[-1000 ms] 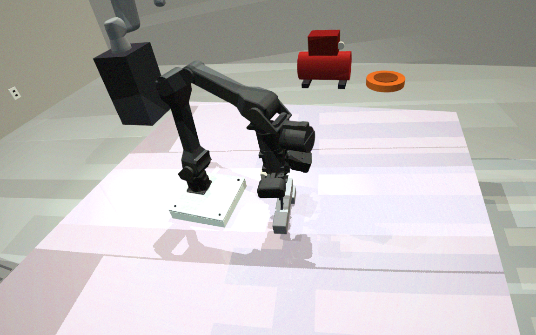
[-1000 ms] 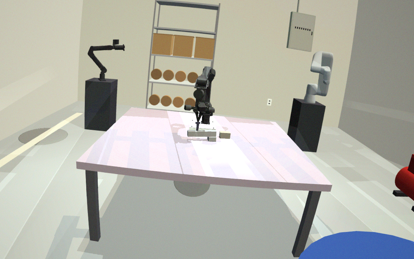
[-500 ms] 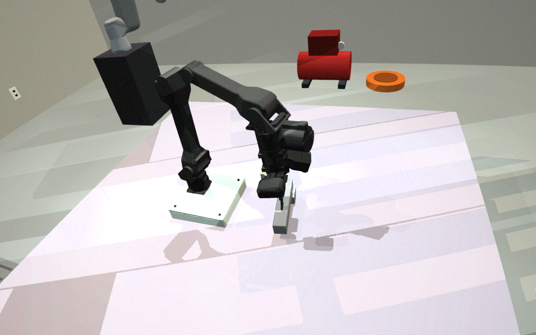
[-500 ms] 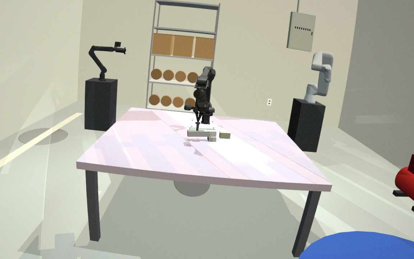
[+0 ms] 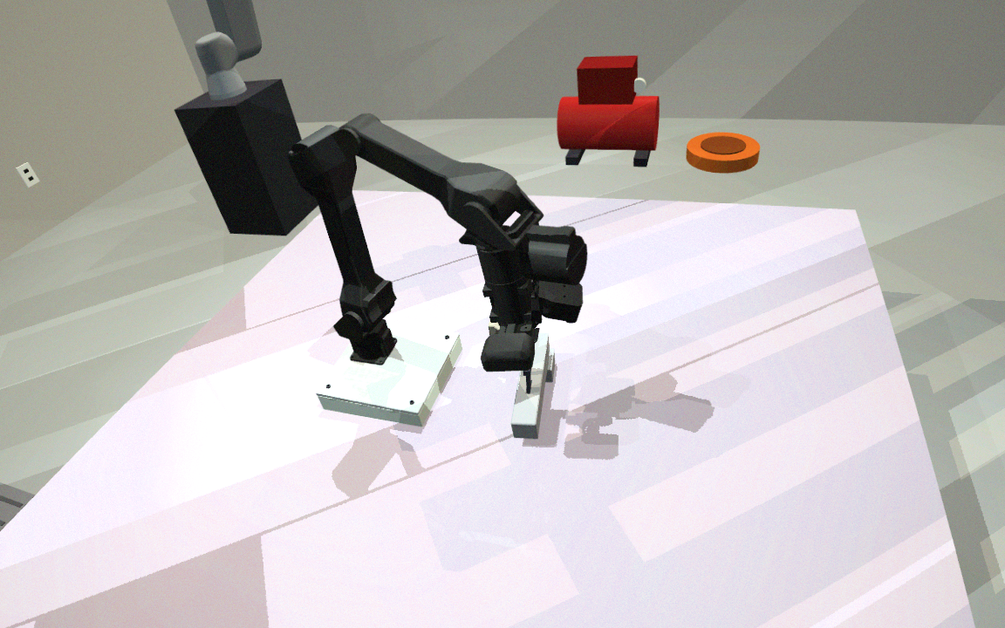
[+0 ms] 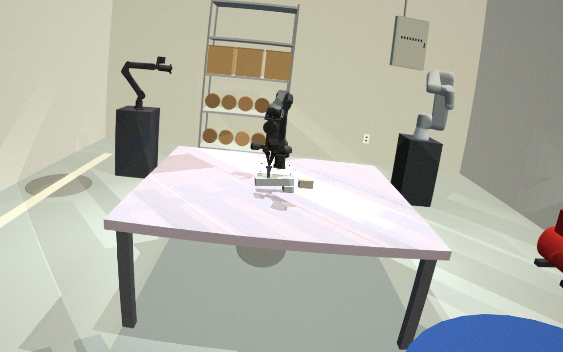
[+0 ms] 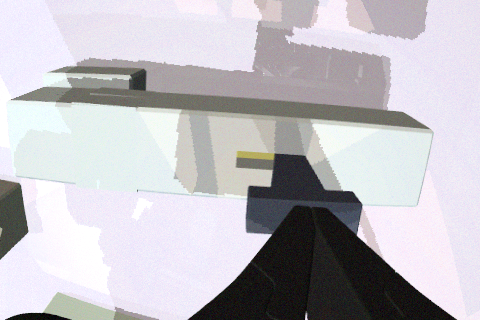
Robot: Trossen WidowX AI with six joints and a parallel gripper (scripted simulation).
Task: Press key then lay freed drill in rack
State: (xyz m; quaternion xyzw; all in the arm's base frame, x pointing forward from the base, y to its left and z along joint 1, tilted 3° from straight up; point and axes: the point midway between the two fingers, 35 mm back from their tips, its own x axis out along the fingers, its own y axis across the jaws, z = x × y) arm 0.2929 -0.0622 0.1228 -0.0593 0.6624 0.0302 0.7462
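Right now the dark blue key is 30 mm below my gripper tip. The rest, counted from my gripper tip: drill (70 mm below, 60 mm to the left, 10 mm behind); then rack (190 mm to the left, 100 mm below, 100 mm behind); then pale housing block (80 mm below, 40 mm to the left, 10 mm behind).
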